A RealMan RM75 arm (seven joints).
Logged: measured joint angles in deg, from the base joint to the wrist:
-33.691 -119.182 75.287 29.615 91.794 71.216 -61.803
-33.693 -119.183 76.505 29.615 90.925 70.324 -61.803
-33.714 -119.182 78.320 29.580 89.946 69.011 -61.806
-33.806 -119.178 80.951 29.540 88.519 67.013 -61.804
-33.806 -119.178 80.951 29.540 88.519 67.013 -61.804
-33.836 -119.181 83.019 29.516 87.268 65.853 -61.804
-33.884 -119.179 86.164 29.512 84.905 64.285 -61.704
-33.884 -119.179 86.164 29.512 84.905 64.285 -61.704
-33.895 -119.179 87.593 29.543 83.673 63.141 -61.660
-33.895 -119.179 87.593 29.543 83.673 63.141 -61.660
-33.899 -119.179 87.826 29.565 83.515 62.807 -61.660
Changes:
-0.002 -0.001 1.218 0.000 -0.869 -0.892 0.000
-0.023 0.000 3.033 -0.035 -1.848 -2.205 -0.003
-0.115 0.004 5.664 -0.075 -3.275 -4.203 -0.001
-0.115 0.004 5.664 -0.075 -3.275 -4.203 -0.001
-0.145 0.001 7.732 -0.099 -4.526 -5.363 -0.001
-0.193 0.003 10.877 -0.103 -6.889 -6.931 0.099
-0.193 0.003 10.877 -0.103 -6.889 -6.931 0.099
-0.204 0.003 12.306 -0.072 -8.121 -8.075 0.143
-0.204 0.003 12.306 -0.072 -8.121 -8.075 0.143
-0.208 0.003 12.539 -0.050 -8.279 -8.409 0.143

